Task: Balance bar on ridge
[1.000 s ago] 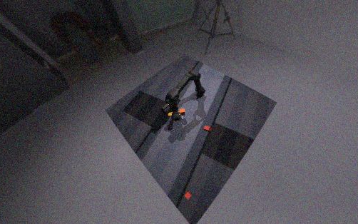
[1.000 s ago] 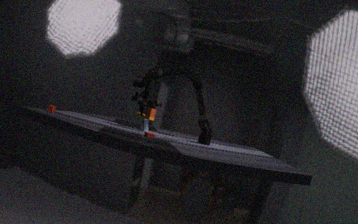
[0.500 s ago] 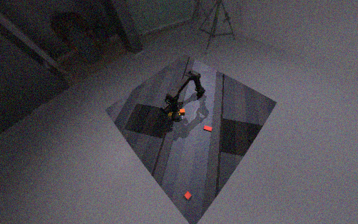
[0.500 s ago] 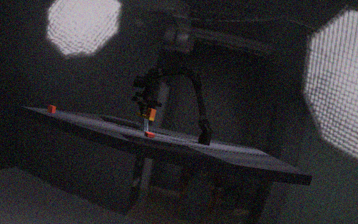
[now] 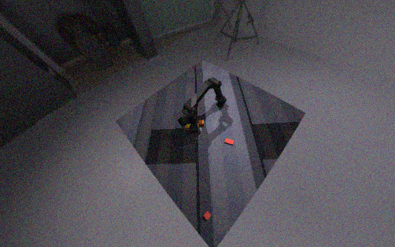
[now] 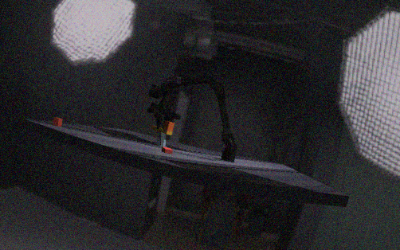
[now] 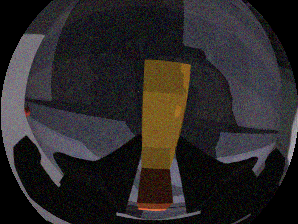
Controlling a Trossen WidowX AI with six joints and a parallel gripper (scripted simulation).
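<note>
The pale piece lies 2 cm behind my gripper tip, 2 cm to the left of it and 1 cm below it.
</note>
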